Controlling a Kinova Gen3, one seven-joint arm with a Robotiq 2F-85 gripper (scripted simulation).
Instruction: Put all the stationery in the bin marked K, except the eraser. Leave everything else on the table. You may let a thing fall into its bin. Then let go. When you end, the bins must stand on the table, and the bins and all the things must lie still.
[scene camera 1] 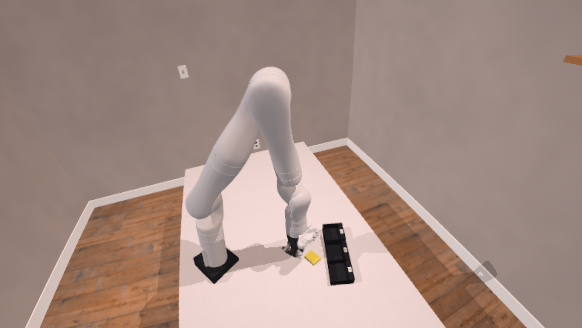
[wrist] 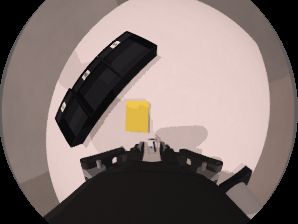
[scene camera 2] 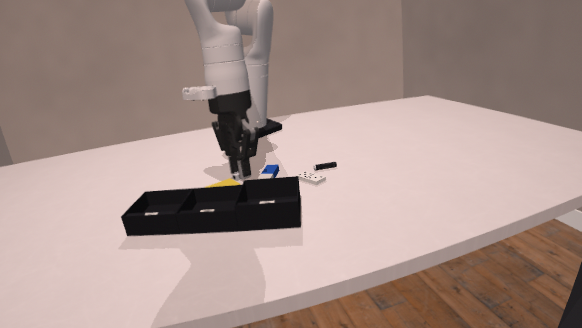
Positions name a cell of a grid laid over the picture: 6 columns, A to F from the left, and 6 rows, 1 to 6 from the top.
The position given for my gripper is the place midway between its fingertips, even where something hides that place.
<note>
In view: my gripper (scene camera 2: C4) and a yellow pad (wrist: C4).
My gripper also shows in the wrist view (wrist: D4).
</note>
